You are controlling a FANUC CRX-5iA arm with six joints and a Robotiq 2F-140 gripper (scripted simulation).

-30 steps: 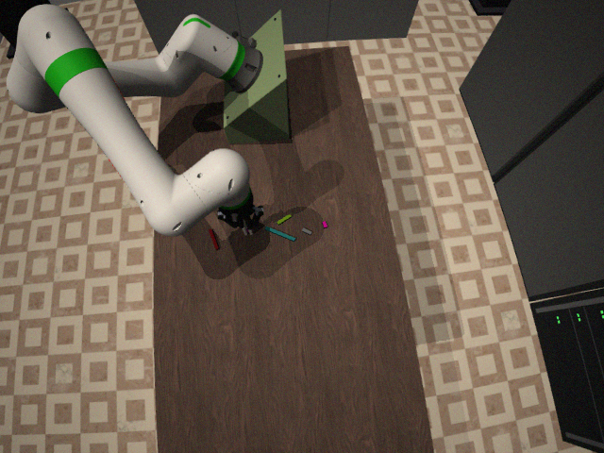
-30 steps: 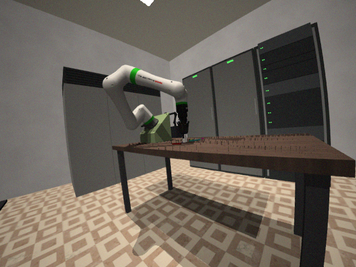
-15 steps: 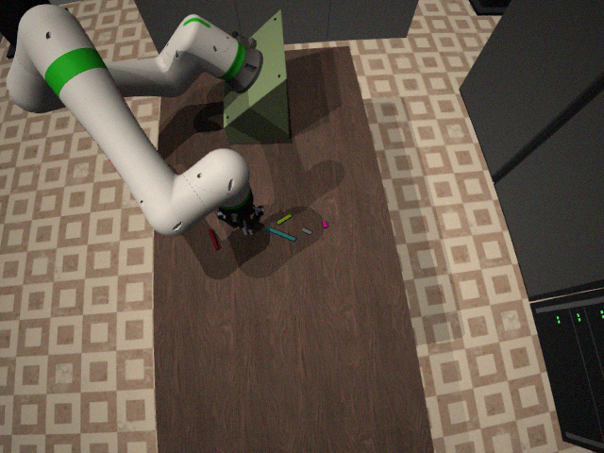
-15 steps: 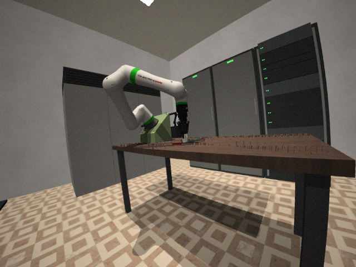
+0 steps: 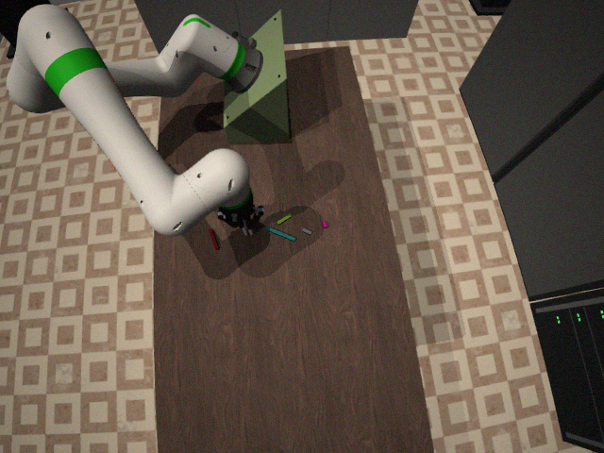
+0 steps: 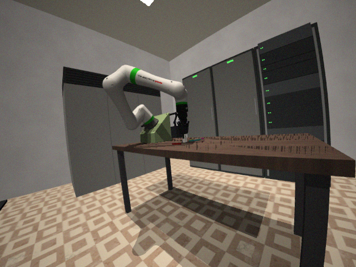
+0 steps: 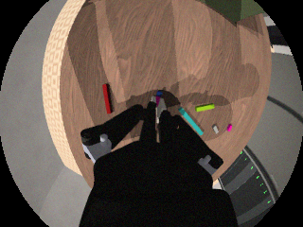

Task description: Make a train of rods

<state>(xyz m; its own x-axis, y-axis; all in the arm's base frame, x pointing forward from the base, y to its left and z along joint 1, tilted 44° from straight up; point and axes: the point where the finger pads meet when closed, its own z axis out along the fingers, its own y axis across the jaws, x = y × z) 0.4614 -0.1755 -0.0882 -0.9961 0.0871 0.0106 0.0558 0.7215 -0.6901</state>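
Right now my hand is 2 cm past the small blue rod and 3 cm above it. Round my hand: lime rod (2 cm behind, 12 cm to the left, 3 cm below); then red rod (1 cm ahead, 11 cm to the right, 3 cm below); then turquoise rod (3 cm ahead, 10 cm to the left, 3 cm below).
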